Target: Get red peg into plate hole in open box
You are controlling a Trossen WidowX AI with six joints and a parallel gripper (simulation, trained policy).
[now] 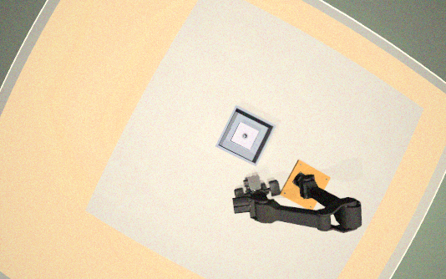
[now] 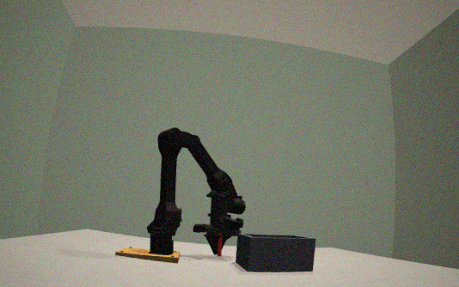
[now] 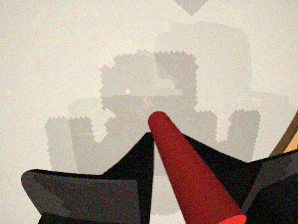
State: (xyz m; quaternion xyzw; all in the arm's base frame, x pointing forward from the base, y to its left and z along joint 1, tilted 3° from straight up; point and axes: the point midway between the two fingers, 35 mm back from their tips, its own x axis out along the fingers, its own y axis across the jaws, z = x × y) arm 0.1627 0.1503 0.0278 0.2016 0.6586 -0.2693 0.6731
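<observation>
The dark box lies 18 cm ahead of my gripper tip, 15 cm to the right of it and 1 cm above it. Round my gripper tip: red peg: 1 cm ahead, 4 cm above.
</observation>
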